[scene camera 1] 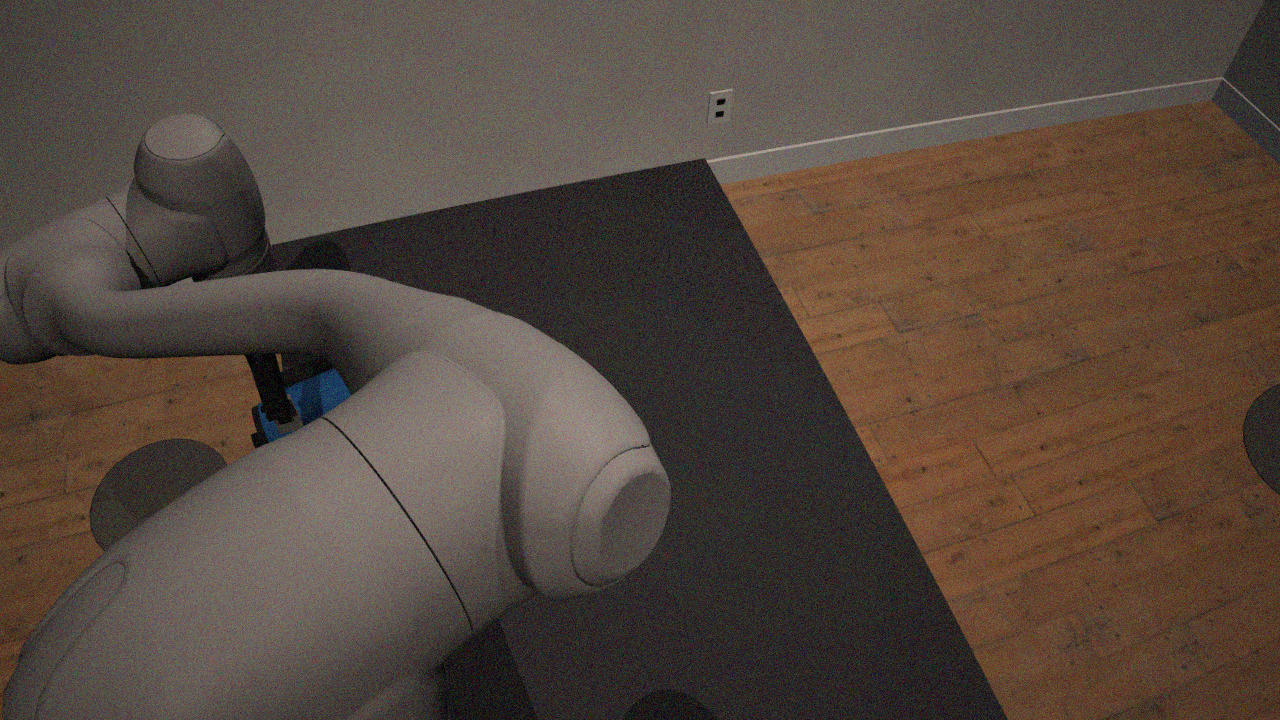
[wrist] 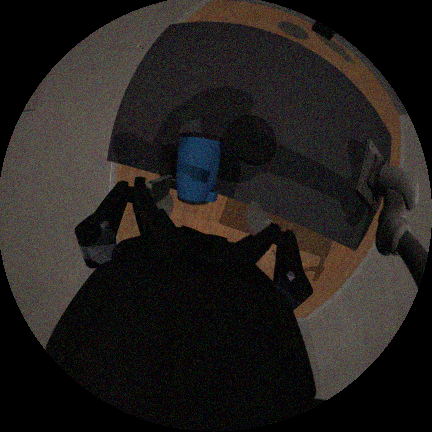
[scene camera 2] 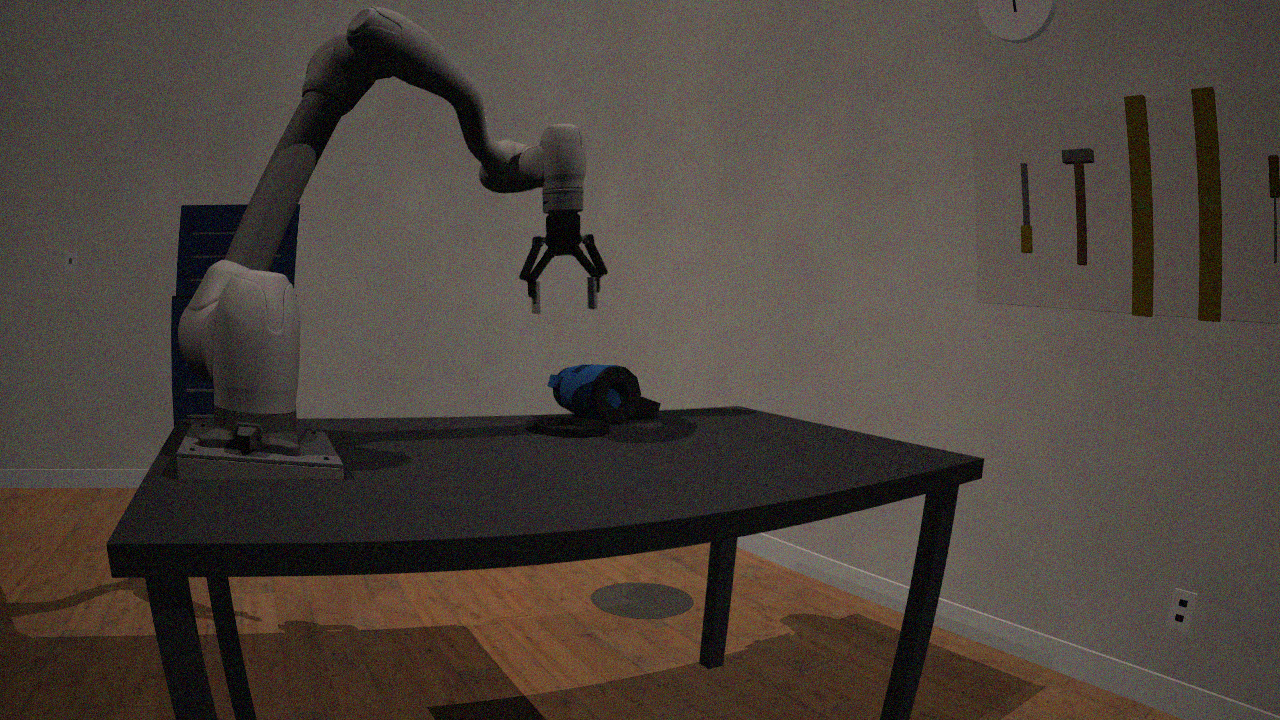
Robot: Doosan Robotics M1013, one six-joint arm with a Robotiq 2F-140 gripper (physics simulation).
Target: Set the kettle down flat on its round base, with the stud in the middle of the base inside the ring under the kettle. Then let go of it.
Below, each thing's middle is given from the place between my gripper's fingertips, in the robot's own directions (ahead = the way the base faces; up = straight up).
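Labels:
There is the blue kettle (scene camera 2: 610,393), and my gripper is 10 cm short of it, 1 cm to the right of it and 17 cm above it. I also see a round black base (scene camera 2: 556,426), which, measured from my hand, sits 16 cm to the right, 3 cm behind and 22 cm below.

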